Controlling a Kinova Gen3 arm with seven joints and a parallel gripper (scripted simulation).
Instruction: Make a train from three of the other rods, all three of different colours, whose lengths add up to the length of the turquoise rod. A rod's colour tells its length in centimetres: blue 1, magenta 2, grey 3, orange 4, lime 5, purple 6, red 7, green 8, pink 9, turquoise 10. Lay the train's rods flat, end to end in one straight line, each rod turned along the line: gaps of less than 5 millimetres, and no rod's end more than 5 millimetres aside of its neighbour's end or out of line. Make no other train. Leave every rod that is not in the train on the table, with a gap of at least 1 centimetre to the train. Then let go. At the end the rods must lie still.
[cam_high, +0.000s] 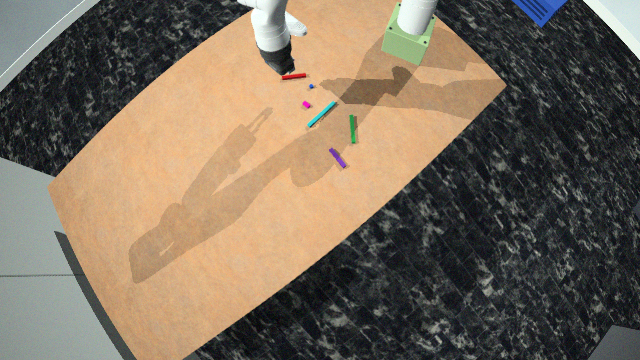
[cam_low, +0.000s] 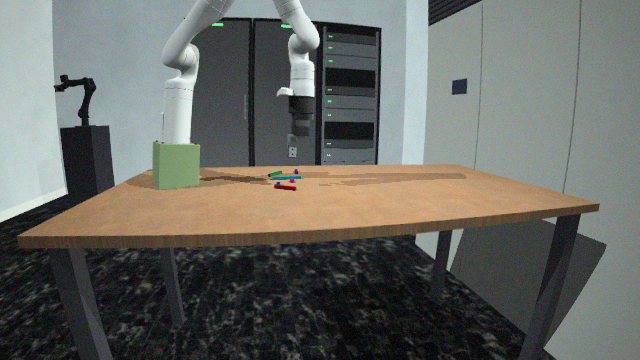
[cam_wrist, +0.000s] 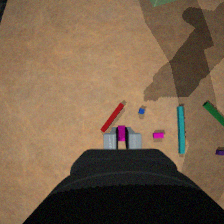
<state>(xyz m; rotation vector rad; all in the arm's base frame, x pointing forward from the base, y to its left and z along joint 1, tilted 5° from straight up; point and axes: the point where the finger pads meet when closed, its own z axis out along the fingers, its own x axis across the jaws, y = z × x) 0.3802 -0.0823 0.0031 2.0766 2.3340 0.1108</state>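
Now: hand 110 mm above the blue rod, 40 mm to the right of it and 40 mm past it. Also, from my hand: turquoise rod: 130 mm to the left, 110 mm below, 10 mm behind; red rod: 110 mm below, 20 mm to the right, 20 mm behind; green rod: 210 mm to the left, 110 mm below, 50 mm behind.
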